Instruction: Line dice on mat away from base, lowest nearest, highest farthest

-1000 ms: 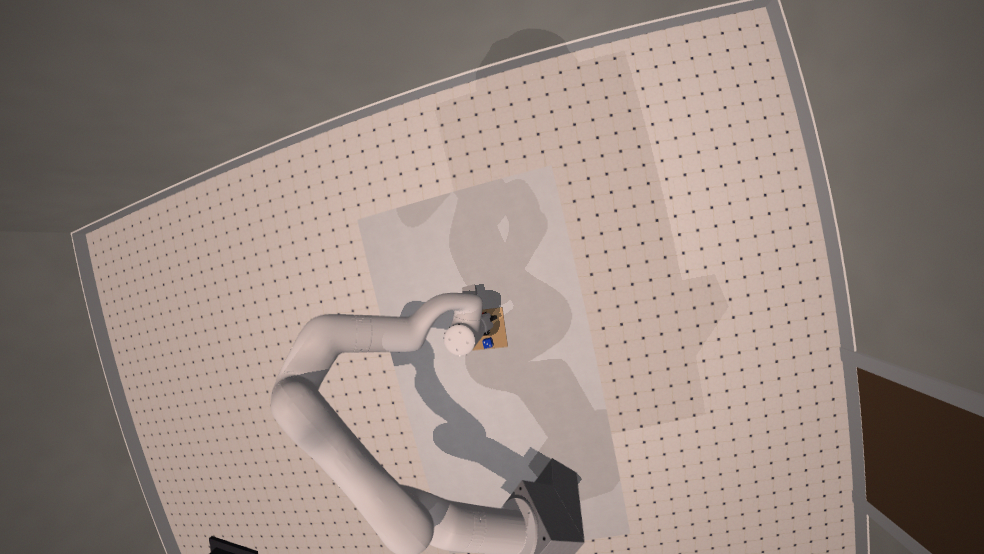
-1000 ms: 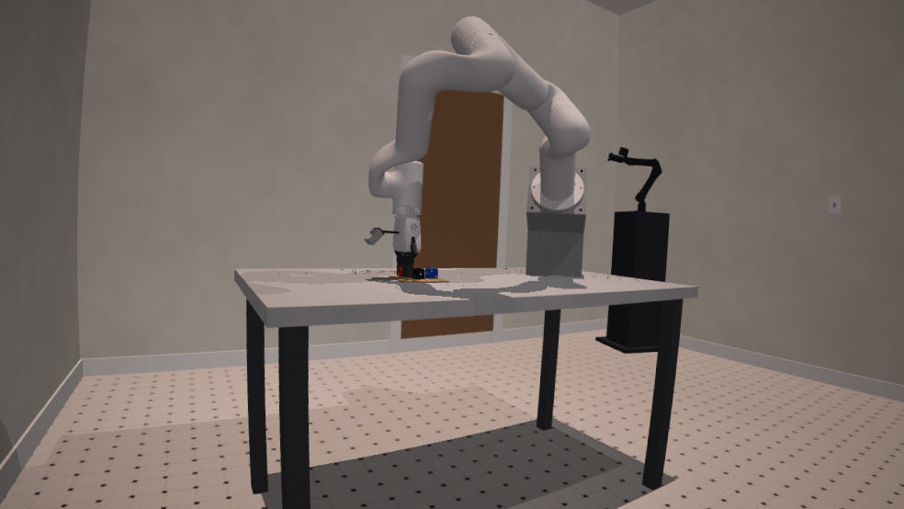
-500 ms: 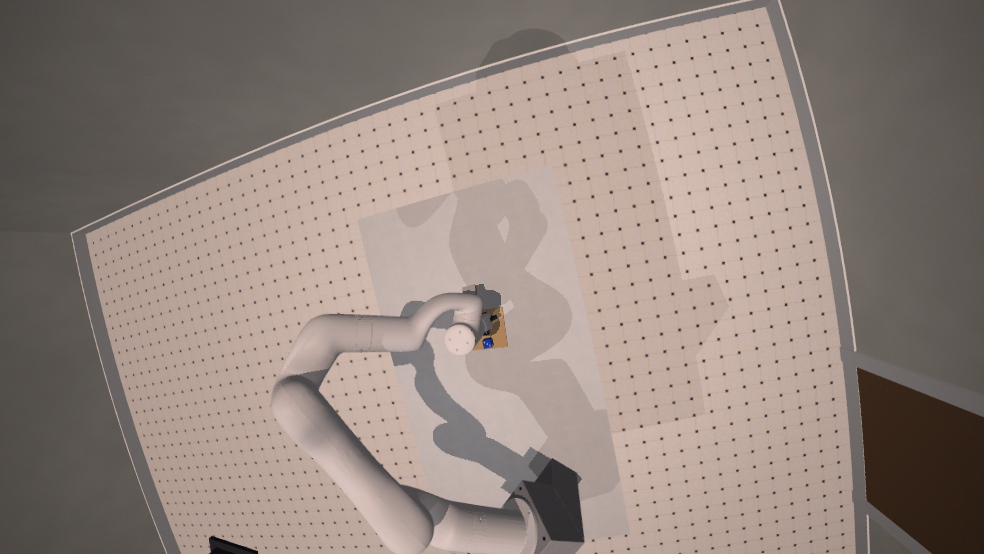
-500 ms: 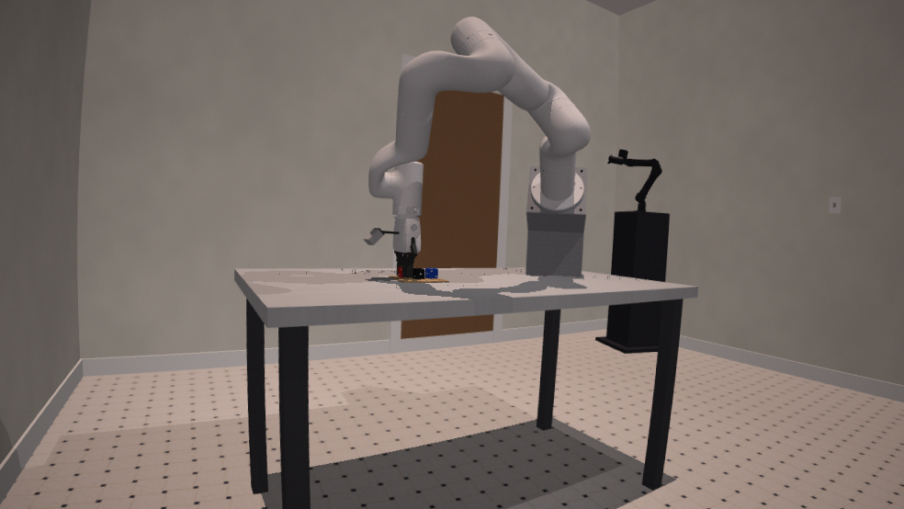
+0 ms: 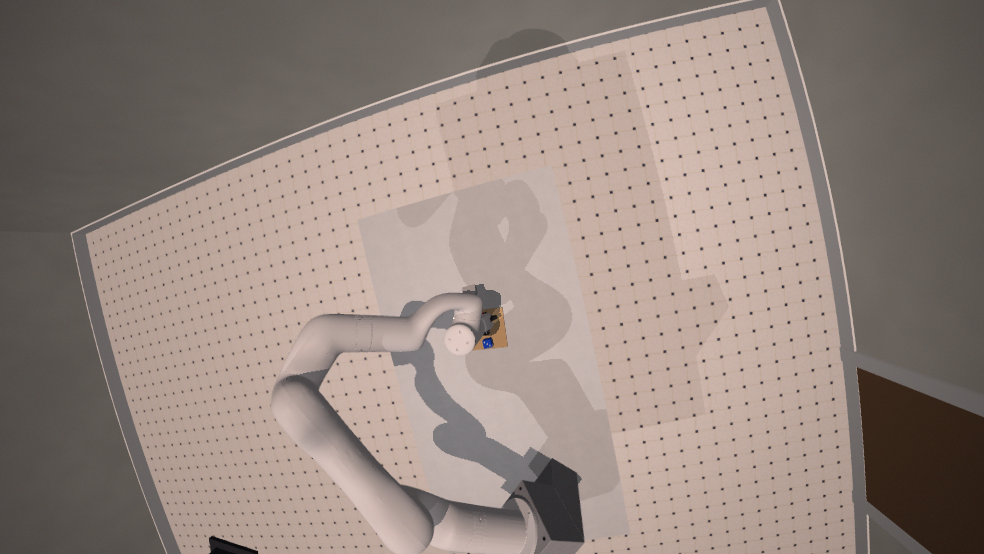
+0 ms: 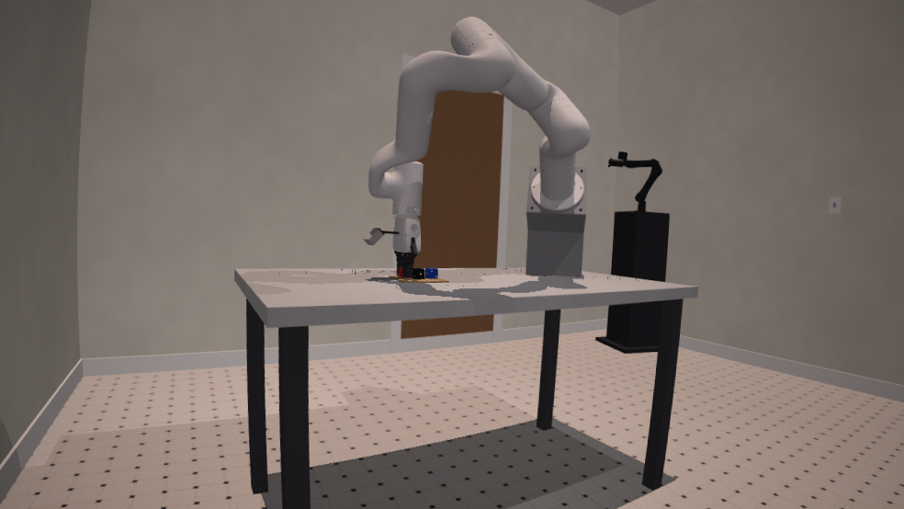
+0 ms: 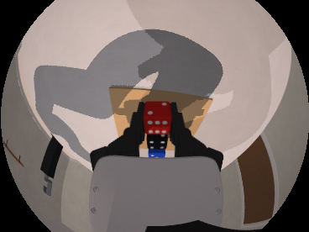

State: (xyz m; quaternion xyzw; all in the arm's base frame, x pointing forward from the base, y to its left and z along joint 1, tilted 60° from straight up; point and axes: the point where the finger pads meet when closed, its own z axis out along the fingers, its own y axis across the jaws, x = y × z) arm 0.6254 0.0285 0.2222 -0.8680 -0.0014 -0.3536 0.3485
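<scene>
The red die is 10 mm below my hand. Round my hand: black die (40 mm behind, 10 mm to the right, 10 mm below); blue die (90 mm behind, 30 mm to the right, 10 mm below); tan mat (40 mm behind, 10 mm to the right, 30 mm below).
</scene>
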